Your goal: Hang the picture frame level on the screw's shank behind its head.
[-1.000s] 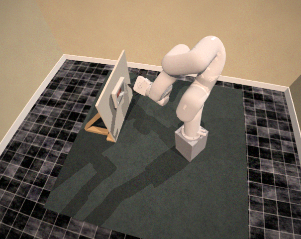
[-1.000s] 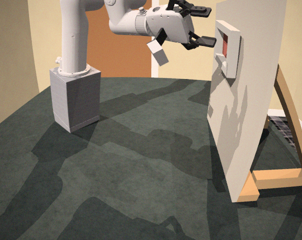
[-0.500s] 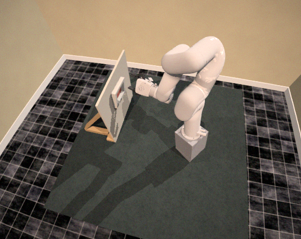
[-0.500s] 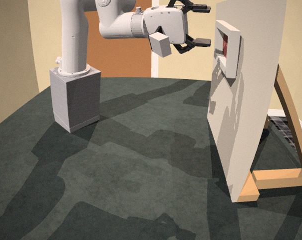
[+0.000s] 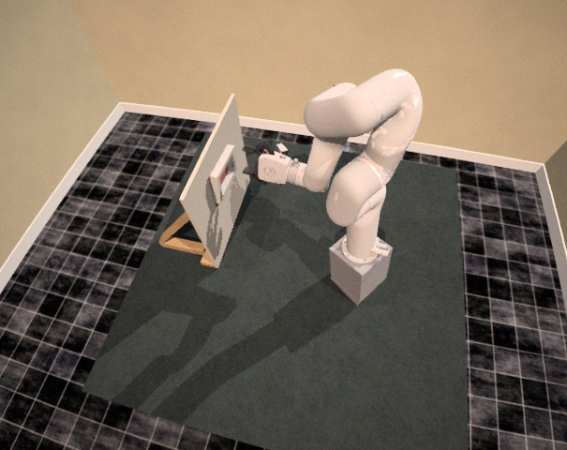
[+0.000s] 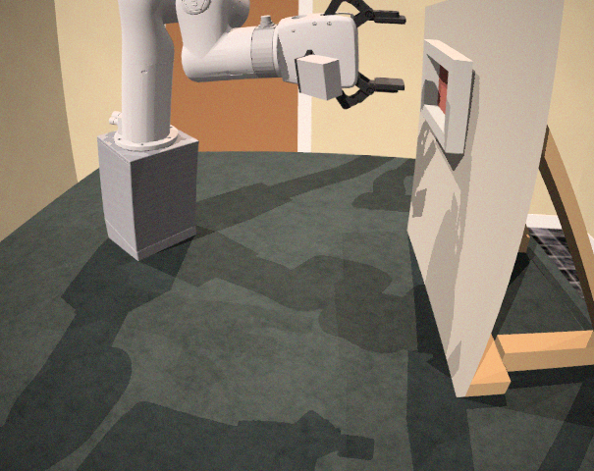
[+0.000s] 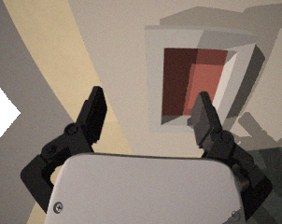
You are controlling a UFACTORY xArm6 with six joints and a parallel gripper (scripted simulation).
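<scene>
Right now the picture frame is 70 mm ahead of my hand, 50 mm to the left of it and 50 mm below it. Round my hand: pale wall board 90 mm ahead, 40 mm to the left, 150 mm below.
</scene>
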